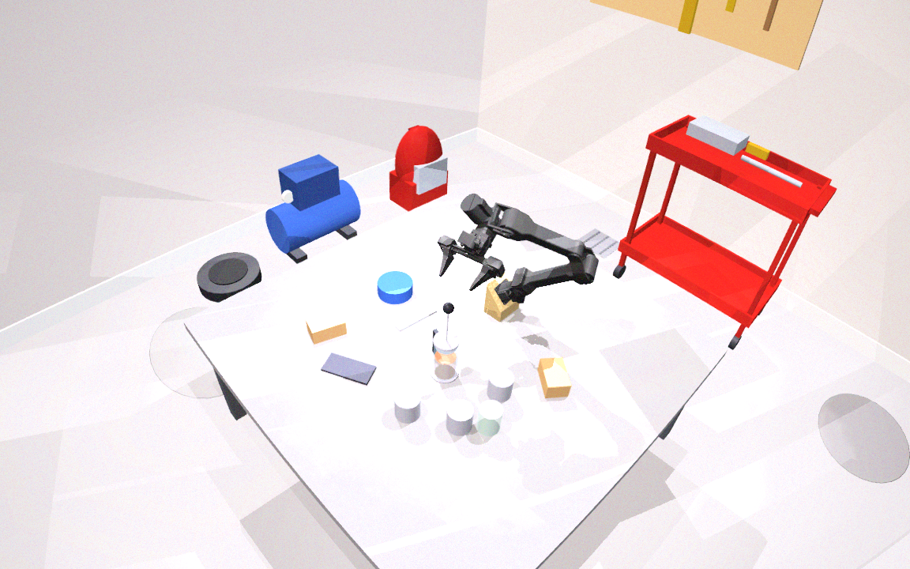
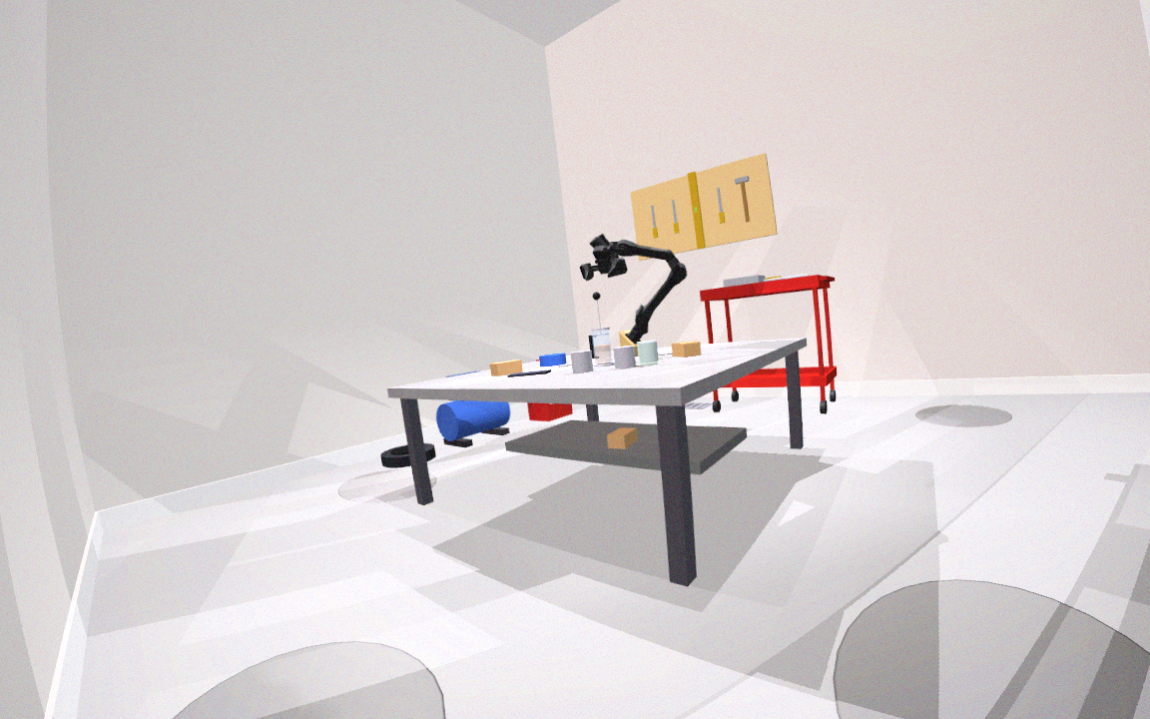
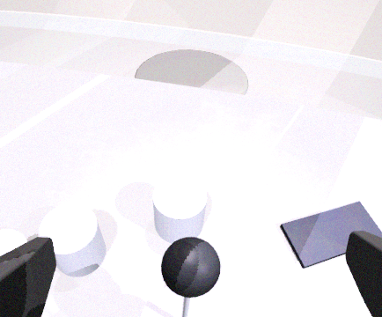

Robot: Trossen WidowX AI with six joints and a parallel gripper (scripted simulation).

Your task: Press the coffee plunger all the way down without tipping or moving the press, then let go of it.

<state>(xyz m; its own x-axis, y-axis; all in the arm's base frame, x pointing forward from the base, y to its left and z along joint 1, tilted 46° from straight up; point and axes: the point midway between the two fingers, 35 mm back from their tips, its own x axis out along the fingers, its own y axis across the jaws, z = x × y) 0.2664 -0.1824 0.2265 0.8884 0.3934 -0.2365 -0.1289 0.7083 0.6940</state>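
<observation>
My gripper tip is 2 cm short of the coffee press, 1 cm to the left of it and 20 cm above it. From my gripper tip the other things lie so: pale green cup: 9 cm ahead, 22 cm to the left, 29 cm below; blue disc: 13 cm behind, 36 cm to the right, 31 cm below; dark flat plate: 21 cm ahead, 21 cm to the right, 33 cm below.
</observation>
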